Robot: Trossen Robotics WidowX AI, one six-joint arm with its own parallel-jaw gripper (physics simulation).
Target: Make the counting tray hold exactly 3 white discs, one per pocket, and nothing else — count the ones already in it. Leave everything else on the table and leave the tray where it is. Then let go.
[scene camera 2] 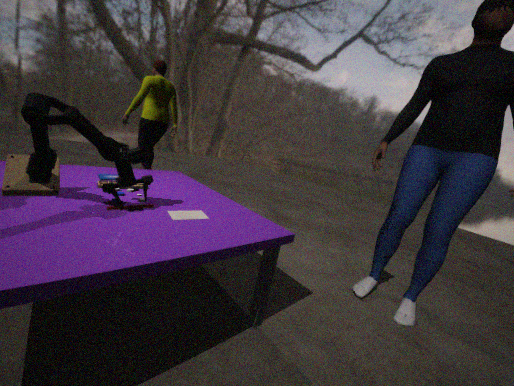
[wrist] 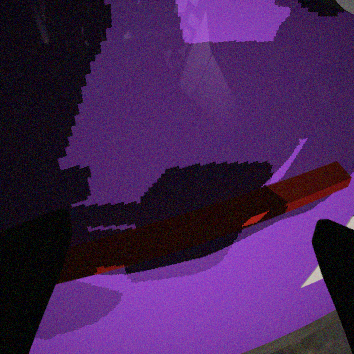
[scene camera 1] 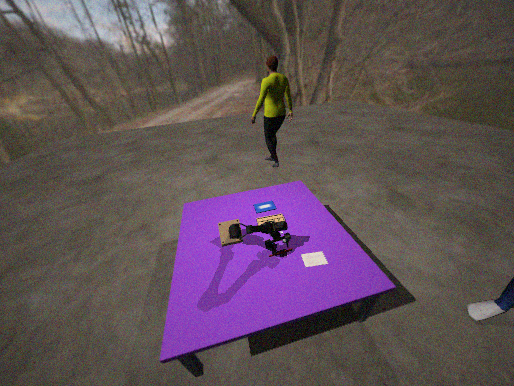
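The tan counting tray (scene camera 1: 270, 218) (scene camera 2: 101, 184) lies behind the arm, which partly hides it; its pockets' contents are too small and covered to read. Small white discs (scene camera 2: 131, 189) (scene camera 2: 140, 194) show beyond the fingers in scene camera 2, with a bit of white near the wrist in scene camera 1. My gripper (scene camera 1: 281, 245) (scene camera 2: 132, 199) (wrist: 196, 229) is open and empty, pointing down low over the table. In the wrist view its black fingers stand wide apart, with a red bar across the gap beneath them. No white disc shows in the wrist view.
The red bar (scene camera 1: 281, 253) (wrist: 315, 186) lies under the gripper. A paper sheet (scene camera 1: 314, 259) (scene camera 2: 188, 215) lies right of it. A blue piece (scene camera 2: 120, 193) lies near the discs. A blue rectangular object (scene camera 1: 257, 208) with a white centre lies behind the tray. Two people stand around the table.
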